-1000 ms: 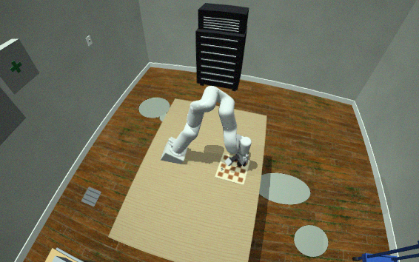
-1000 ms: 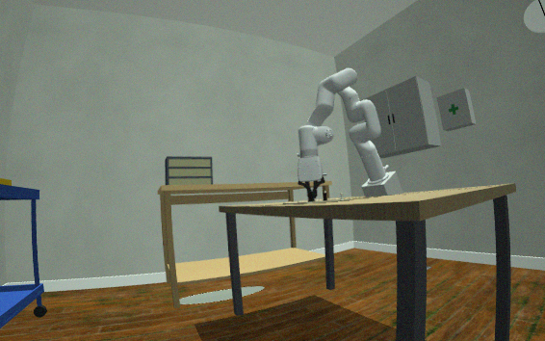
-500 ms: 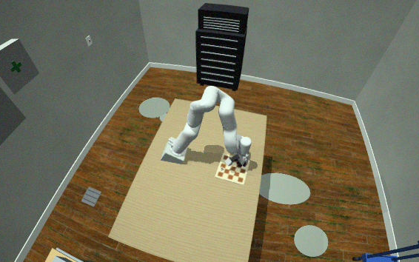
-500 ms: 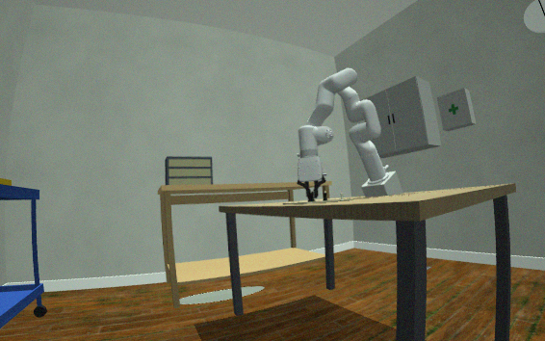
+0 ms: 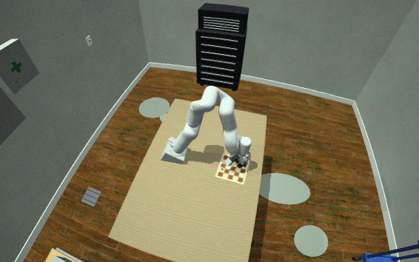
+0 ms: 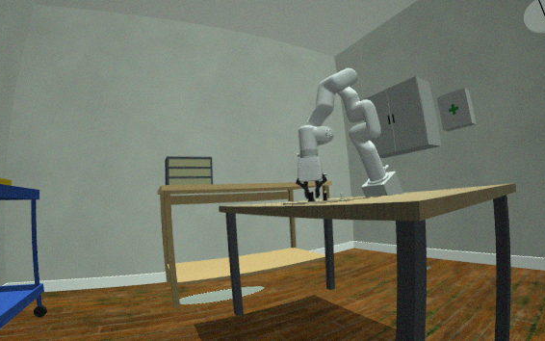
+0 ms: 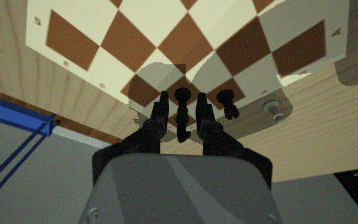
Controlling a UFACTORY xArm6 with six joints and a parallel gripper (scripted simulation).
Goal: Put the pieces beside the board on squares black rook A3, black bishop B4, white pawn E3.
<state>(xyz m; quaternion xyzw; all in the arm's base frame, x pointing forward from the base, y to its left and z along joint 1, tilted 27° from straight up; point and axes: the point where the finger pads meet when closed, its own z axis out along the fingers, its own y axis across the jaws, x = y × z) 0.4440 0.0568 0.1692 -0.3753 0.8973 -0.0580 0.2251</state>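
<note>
The black chess piece lies 40 mm to the left of my hand, 40 mm behind it and 20 mm below it. Round my hand: chessboard: 40 mm to the right, 40 mm below, 40 mm behind; white pawn: 100 mm to the left, 80 mm behind, 30 mm below.
</note>
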